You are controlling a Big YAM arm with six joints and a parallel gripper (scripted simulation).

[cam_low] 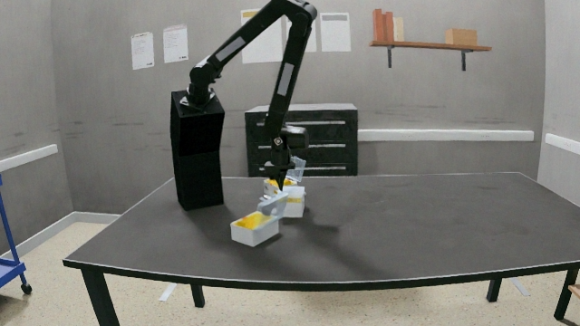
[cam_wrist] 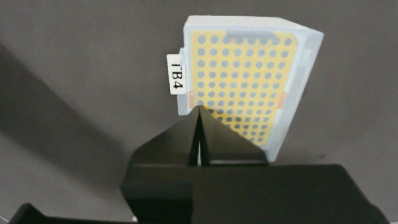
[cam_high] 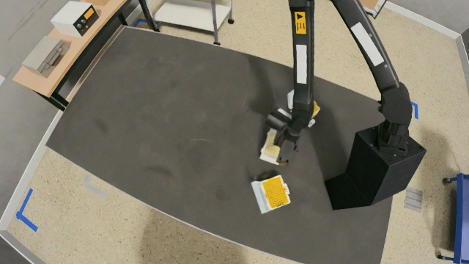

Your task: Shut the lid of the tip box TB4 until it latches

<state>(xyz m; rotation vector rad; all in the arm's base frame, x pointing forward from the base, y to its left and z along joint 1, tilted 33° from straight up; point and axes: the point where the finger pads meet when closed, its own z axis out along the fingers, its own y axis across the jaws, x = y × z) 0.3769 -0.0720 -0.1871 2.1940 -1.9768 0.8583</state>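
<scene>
Right now my hand is 30 mm short of the rack and 30 mm above it. Round my hand: white label: 20 mm behind, 80 mm below; then tip box TB4: 30 mm ahead, 40 mm below.
</scene>
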